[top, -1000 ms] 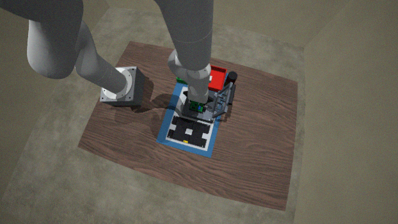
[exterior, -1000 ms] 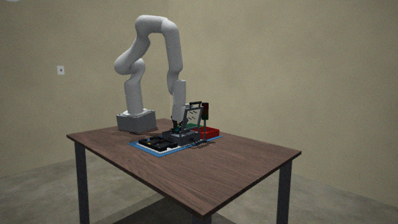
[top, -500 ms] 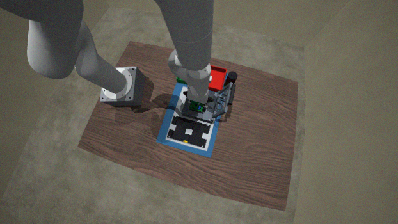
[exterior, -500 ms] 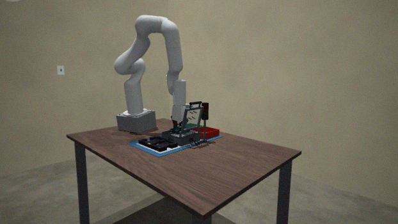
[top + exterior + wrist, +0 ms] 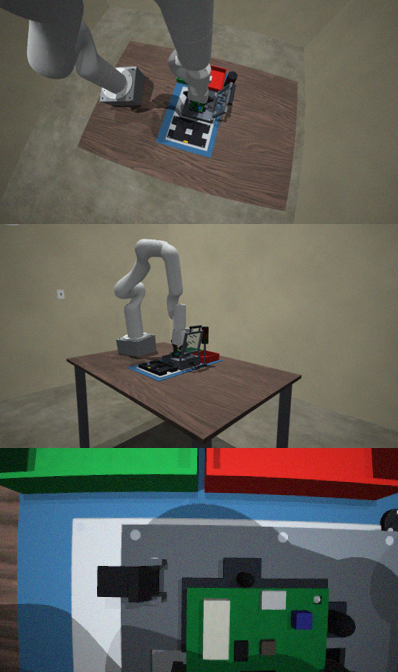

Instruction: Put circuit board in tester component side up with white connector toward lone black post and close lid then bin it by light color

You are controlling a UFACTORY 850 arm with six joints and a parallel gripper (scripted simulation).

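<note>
Right now my hand is right at the green circuit board. Also, from my hand: red bin 200 mm to the left, 70 mm below, 50 mm ahead; then tester lid 120 mm ahead, 100 mm above; then green bin 200 mm to the left, 100 mm behind, 70 mm below.
</note>
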